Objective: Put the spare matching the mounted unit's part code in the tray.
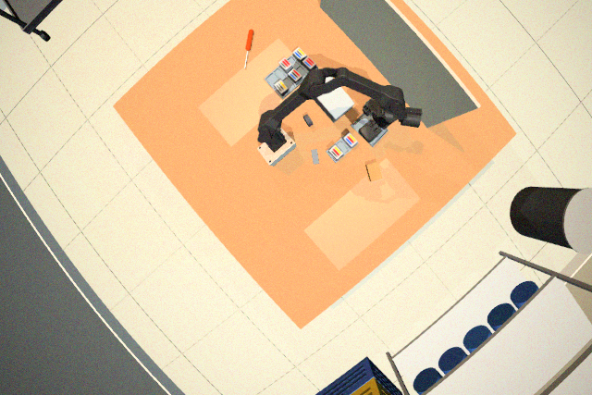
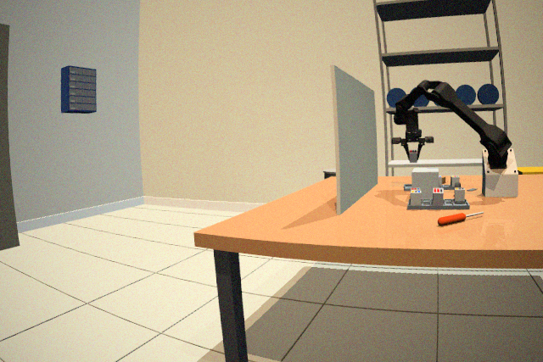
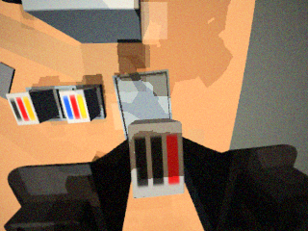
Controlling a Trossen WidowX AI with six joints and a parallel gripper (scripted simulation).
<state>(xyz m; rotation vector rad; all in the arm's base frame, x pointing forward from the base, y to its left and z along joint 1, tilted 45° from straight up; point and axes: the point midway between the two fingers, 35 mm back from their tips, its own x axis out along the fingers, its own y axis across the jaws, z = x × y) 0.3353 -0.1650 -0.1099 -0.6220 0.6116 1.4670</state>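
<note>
Right now the flat grey tray is 1 cm behind my gripper tip and 12 cm below it. Round my gripper tip: tall grey panel (20 cm ahead, 19 cm to the left, 10 cm above); then dark cylinder (18 cm behind, 19 cm to the left, 10 cm below); then mounted unit (5 cm behind, 21 cm to the left, 7 cm below).
</note>
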